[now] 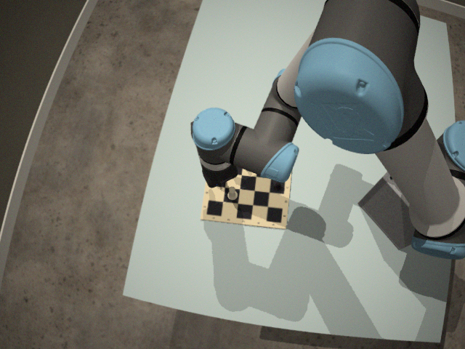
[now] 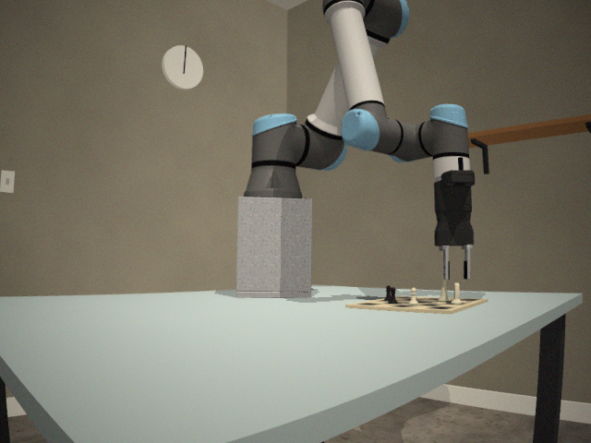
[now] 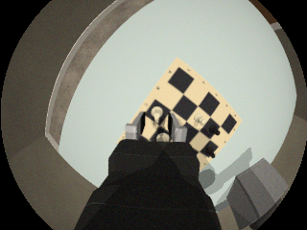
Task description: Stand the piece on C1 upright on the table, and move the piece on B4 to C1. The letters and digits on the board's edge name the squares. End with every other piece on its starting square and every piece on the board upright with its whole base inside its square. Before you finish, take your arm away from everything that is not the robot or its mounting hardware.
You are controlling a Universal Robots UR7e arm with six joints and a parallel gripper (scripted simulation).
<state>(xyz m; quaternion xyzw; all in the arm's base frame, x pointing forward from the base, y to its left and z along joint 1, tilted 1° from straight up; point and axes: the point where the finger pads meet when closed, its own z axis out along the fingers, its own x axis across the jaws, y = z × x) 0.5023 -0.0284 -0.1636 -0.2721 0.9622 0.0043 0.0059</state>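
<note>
My hand is 40 mm to the right of the white king, 40 mm past it and 30 mm above it. The rest, counted from my hand: white pawn (80 mm behind, 50 mm below, 40 mm to the right); then chessboard (80 mm behind, 70 mm below).
</note>
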